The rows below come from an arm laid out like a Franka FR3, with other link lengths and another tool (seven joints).
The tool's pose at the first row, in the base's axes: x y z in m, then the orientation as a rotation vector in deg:
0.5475 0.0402 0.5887 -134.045 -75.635 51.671
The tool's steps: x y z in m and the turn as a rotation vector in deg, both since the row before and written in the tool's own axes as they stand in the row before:
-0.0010 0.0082 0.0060 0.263 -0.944 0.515
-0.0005 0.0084 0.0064 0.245 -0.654 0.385
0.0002 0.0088 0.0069 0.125 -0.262 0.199
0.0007 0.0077 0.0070 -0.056 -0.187 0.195
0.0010 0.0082 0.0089 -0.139 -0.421 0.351
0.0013 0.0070 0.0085 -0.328 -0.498 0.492
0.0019 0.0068 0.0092 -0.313 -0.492 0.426
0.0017 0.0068 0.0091 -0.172 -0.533 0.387
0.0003 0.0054 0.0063 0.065 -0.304 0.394
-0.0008 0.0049 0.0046 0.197 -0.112 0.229
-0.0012 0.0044 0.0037 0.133 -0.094 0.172
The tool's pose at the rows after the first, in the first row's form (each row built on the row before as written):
0.5486 0.0348 0.5801 -134.145 -75.258 53.159
0.5496 0.0295 0.5710 -134.185 -74.915 54.226
0.5507 0.0245 0.5611 -134.218 -74.709 54.679
0.5512 0.0205 0.5515 -134.396 -74.618 54.955
0.5508 0.0163 0.5401 -134.728 -74.514 55.546
0.5500 0.0129 0.5296 -135.307 -74.435 56.199
0.5488 0.0099 0.5185 -135.817 -74.409 56.834
0.5476 0.0066 0.5076 -136.179 -74.324 57.572
0.5469 0.0031 0.5001 -136.417 -73.959 58.110
0.5466 -0.0009 0.4946 -136.450 -73.595 58.403
0.5464 -0.0048 0.4902 -136.483 -73.337 58.629

